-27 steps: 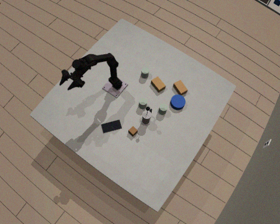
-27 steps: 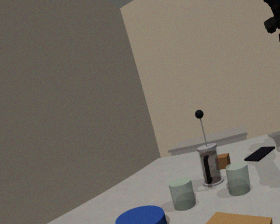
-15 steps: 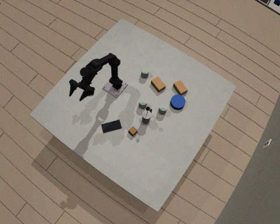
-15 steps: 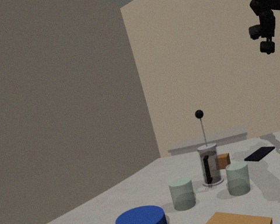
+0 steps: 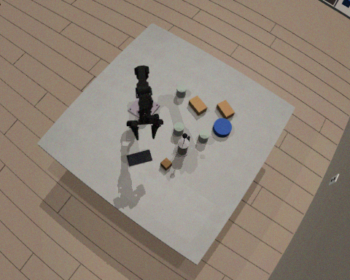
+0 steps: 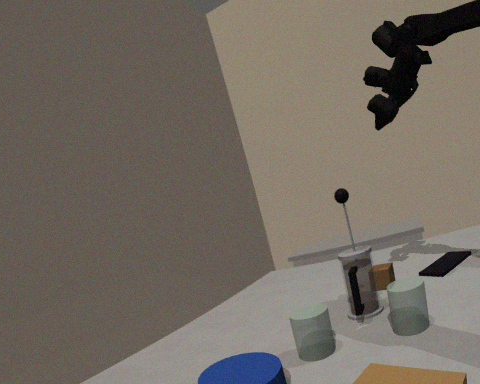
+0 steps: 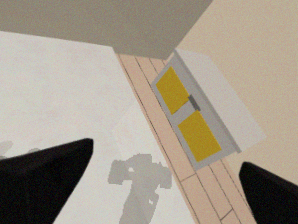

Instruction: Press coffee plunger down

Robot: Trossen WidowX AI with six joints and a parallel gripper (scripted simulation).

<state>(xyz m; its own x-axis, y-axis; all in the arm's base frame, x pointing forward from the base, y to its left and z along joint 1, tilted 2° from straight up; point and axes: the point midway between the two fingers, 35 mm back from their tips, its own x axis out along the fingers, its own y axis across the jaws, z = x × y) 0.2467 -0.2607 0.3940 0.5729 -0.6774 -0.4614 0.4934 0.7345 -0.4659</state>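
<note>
Now: gripper tip 11 cm short of the coffee press, 21 cm to the right of it and 27 cm above it. Also, from my gripper tip: flat black slab: 7 cm behind, 1 cm to the right, 38 cm below; then blue disc: 22 cm ahead, 49 cm to the left, 36 cm below; then orange cube: 9 cm ahead, 6 cm to the left, 36 cm below.
</note>
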